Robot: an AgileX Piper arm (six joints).
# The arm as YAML. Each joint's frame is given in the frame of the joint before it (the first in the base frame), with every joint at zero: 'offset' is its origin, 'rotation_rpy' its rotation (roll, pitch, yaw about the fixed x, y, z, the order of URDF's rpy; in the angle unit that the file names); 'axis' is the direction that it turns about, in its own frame. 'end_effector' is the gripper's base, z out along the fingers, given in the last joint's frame.
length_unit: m
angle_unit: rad
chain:
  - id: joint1
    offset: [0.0, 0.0, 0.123]
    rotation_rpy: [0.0, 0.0, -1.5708]
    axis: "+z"
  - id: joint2
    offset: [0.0, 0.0, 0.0]
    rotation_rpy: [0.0, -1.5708, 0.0]
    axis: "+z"
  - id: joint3
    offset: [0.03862, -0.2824, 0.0]
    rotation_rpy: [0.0, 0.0, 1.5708]
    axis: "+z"
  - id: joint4
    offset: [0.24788, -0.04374, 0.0]
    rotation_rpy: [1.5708, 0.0, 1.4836]
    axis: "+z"
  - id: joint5
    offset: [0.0, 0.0, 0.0]
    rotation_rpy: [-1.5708, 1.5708, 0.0]
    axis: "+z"
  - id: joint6
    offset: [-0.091, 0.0, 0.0]
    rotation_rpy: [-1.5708, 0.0, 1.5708]
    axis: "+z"
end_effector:
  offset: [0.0, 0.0, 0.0]
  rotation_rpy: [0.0, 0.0, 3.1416]
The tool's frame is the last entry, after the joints.
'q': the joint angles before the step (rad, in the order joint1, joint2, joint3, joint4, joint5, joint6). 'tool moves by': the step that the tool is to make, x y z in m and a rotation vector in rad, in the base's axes. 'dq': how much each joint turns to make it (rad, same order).
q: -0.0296 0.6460 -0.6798 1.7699 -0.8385 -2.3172
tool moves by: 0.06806 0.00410 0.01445 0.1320 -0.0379 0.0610
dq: 0.0091 0.2651 -0.1637 0.0166 0.0697 0.1725
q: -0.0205 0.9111 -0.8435 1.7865 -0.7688 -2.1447
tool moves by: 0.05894 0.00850 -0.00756 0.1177 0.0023 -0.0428
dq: 0.0624 0.2313 -0.1277 0.0045 -0.0769 0.1687
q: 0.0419 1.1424 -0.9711 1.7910 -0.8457 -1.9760
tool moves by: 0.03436 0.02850 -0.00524 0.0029 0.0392 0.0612
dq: 0.1146 0.1223 -0.0803 0.0000 -0.0504 0.0191
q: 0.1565 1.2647 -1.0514 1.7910 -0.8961 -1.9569
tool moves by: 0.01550 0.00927 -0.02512 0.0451 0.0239 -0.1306
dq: 0.0523 0.1026 -0.0057 -0.0001 -0.1500 0.1413
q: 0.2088 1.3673 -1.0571 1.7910 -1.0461 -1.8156
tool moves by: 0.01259 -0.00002 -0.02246 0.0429 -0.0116 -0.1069
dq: 0.0008 0.0837 0.0000 0.0014 -0.0687 0.1380
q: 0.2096 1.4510 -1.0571 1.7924 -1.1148 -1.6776
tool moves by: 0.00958 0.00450 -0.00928 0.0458 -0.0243 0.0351
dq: 0.0000 0.0289 0.0000 0.0000 0.0584 0.0571
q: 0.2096 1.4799 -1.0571 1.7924 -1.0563 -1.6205
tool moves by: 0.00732 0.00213 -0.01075 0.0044 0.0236 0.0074
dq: 0.0000 0.0354 0.0000 -0.0001 0.0128 0.0123
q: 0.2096 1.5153 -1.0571 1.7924 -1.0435 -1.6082
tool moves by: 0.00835 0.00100 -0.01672 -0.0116 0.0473 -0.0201
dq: 0.0000 0.0560 0.0000 -0.0001 -0.0170 0.0130
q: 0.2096 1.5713 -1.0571 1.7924 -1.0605 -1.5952
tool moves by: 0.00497 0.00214 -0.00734 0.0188 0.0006 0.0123
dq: 0.0000 0.0217 0.0000 -0.0001 0.0240 0.0233
